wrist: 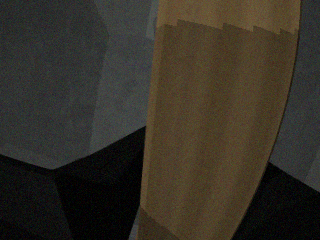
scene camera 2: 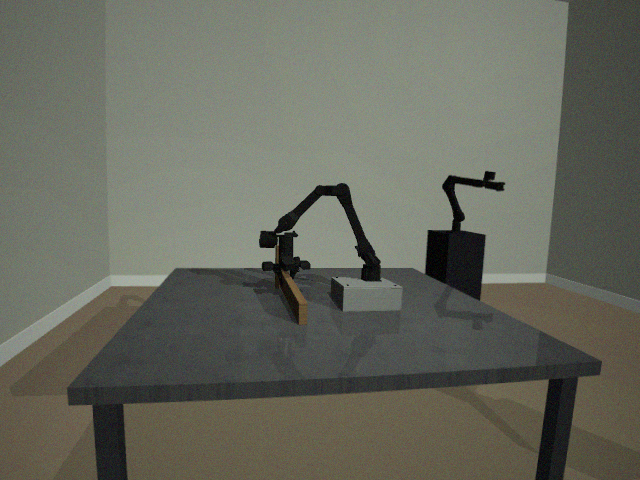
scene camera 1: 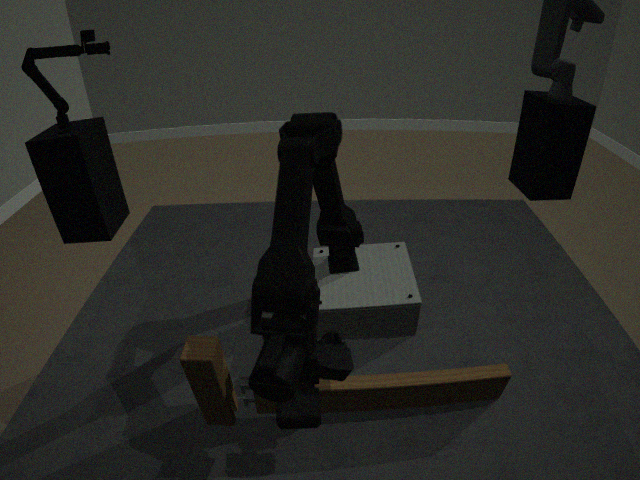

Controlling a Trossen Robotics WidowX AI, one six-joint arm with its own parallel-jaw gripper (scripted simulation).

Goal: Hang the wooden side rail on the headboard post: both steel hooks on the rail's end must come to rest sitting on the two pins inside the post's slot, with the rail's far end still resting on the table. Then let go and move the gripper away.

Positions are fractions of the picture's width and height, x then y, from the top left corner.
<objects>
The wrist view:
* my gripper: 0.58,0.58
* wooden side rail: 0.69,0.35
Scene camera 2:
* wooden side rail: 0.46,0.63
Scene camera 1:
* my gripper: 0.47,0.83
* wooden headboard post: 0.32,0.75
</objects>
